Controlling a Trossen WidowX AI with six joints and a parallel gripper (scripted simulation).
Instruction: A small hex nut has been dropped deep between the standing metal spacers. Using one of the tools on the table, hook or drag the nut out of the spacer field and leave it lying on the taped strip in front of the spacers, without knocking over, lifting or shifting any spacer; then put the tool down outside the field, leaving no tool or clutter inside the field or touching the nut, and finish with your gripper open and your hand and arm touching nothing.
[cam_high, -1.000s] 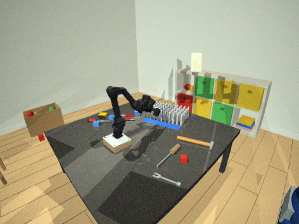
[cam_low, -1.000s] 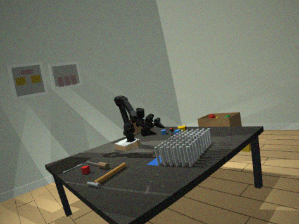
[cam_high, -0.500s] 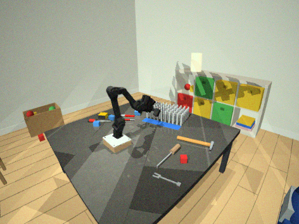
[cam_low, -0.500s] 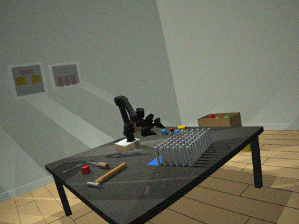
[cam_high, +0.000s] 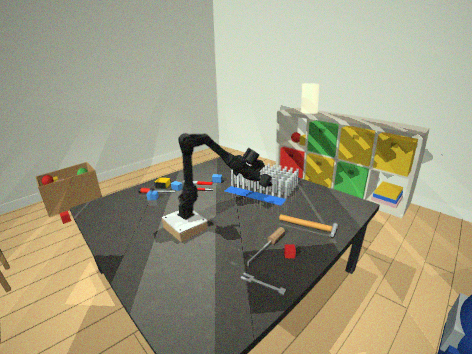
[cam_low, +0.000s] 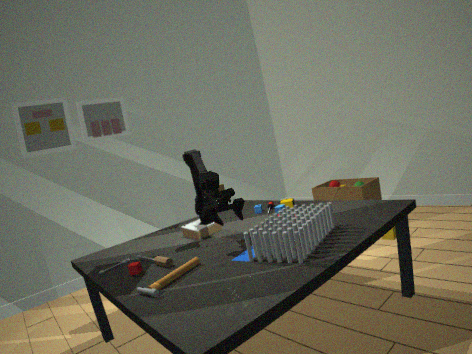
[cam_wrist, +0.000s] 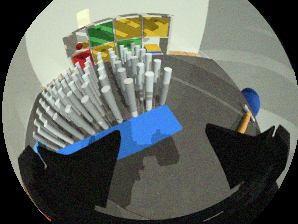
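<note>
Now: gripper tip 35 cm past the hook tool, 21 cm to the left of it and 11 cm above it. Round my gripper tip: blue taped strip (13 cm below, 11 cm to the left, 5 cm ahead); then red cube (31 cm to the right, 31 cm behind, 11 cm below); then grey forked tool (50 cm behind, 31 cm to the right, 12 cm below).
</note>
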